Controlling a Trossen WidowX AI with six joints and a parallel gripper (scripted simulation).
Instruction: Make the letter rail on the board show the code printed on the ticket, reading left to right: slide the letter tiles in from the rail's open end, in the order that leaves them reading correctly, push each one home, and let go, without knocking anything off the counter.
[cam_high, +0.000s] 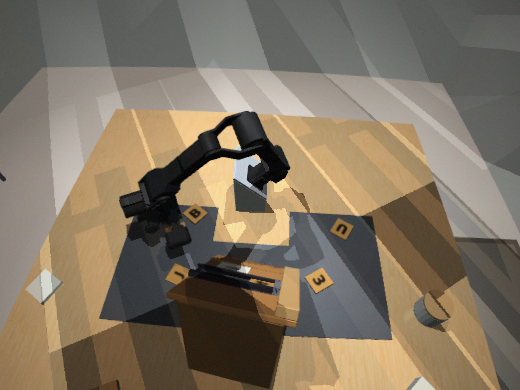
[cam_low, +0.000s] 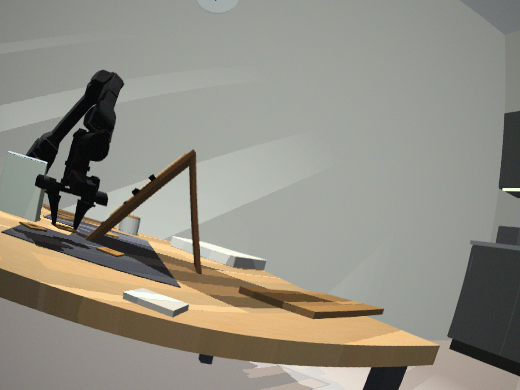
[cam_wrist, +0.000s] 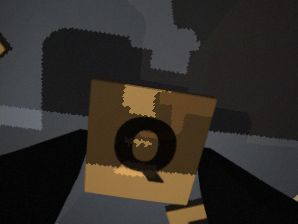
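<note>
The white ticket lies 130 mm ahead of my gripper tip, 190 mm to the left of it and 60 mm above it. Round my gripper tip: tile marked 4 (200 mm ahead, 260 mm to the left, 140 mm above); then q tile (right at my gripper tip); then dark mat (40 mm ahead, 220 mm to the left, 30 mm below).
</note>
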